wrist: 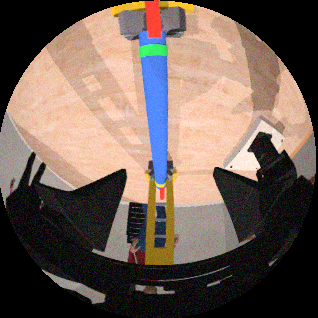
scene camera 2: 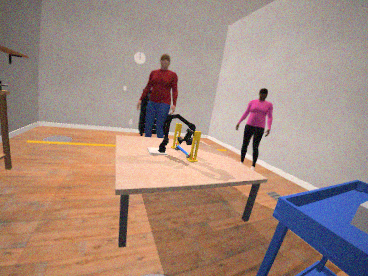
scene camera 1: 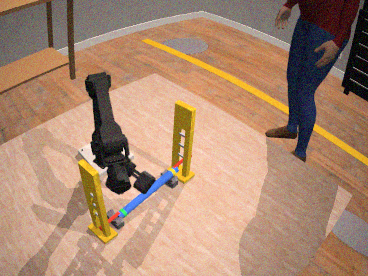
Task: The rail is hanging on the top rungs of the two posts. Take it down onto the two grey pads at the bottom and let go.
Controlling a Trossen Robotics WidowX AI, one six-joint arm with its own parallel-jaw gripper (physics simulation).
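Places are measured from the arm's base along level axes (x ahead, y left, z up), in centimetres.
Pixels of known places: gripper, fingertip midpoint: (wrist: 171, 172) (scene camera 2: 183, 145); arm's base at its link origin: (wrist: 259, 142) (scene camera 2: 161, 151).
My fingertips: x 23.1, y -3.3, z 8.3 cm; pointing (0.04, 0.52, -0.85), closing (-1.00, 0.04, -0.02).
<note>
For each thing: its top centre in the pictures, then the offset to it from my fingertips. "spot": a spot on its surface instead. Level surfaces: height alone.
- rail at its top centre: (wrist: 158, 157) (scene camera 1: 147, 186) (scene camera 2: 182, 147) dy +2.4, dx +1.5, dz -3.6 cm
- far pad at a spot on its surface: (wrist: 153, 167) spot: dy +8.1, dx +2.8, dz -5.6 cm
- table at its surface level: dz -10.1 cm
The rail (scene camera 1: 137, 202) (scene camera 2: 183, 150) (wrist: 156, 100) is a blue bar with red ends, a green band and a yellow band. It lies low between two yellow posts (scene camera 1: 185, 117) (scene camera 2: 197, 142), with its ends at the grey pads (scene camera 1: 118, 221) (wrist: 175, 23). The rungs of the posts are above it. In the wrist view the far pad (wrist: 152, 167) is partly behind the rail. My gripper (scene camera 1: 145, 182) (wrist: 171, 172) is open and empty, beside the middle of the rail on the arm's side in scene camera 1. In the wrist view the rail runs between the spread fingers' lines of sight.
The arm's white base plate (scene camera 1: 87, 151) (wrist: 239, 156) is on the table (scene camera 2: 145, 175), behind the rail in scene camera 1. The other post (scene camera 1: 91, 175) (scene camera 2: 178, 128) stands at the rail's green-banded end in scene camera 1. Two people stand beyond the table. A blue cart (scene camera 2: 287, 210) is at the lower right.
</note>
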